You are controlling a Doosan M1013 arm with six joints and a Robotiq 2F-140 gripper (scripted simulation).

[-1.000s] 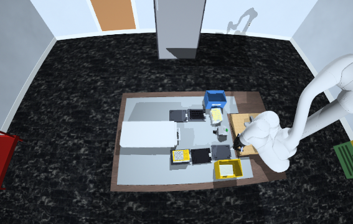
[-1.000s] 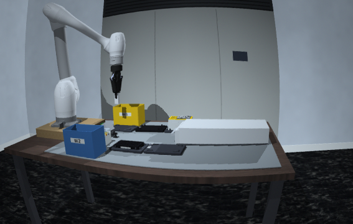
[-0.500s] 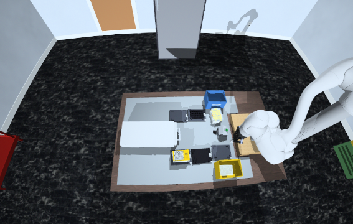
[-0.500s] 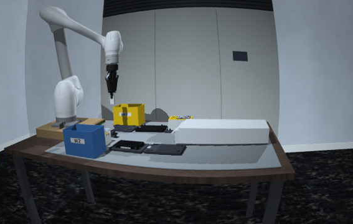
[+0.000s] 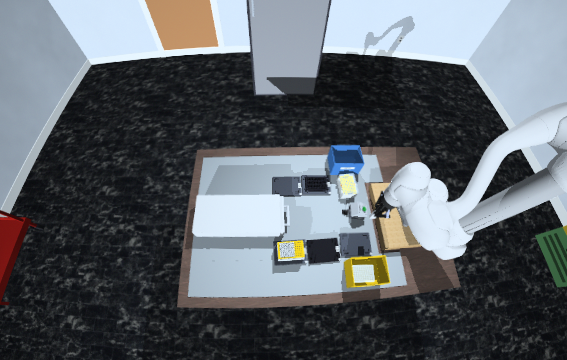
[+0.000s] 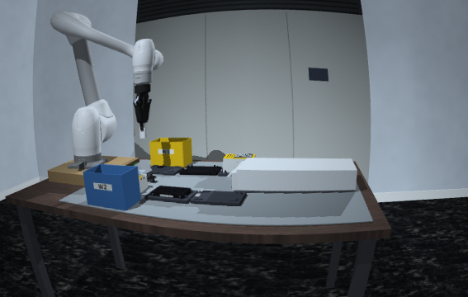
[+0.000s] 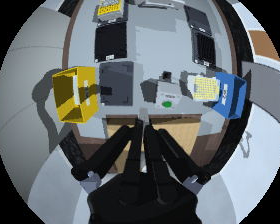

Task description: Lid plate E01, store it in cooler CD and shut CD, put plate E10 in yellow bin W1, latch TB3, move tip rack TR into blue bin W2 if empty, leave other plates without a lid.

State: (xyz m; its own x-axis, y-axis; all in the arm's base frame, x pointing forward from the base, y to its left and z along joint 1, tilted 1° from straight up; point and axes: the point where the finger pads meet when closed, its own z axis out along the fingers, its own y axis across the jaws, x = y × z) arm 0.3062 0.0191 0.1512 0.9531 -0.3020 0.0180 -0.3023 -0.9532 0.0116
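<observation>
Now: hand 3 cm past the green key DONE, 8 cm to the left of it and 13 cm above it. Round my hand: white box (24 cm to the right, 16 cm below); then yellow bin W1 (8 cm ahead, 23 cm to the left, 16 cm below); then grey nest (6 cm ahead, 8 cm to the left, 19 cm below).
</observation>
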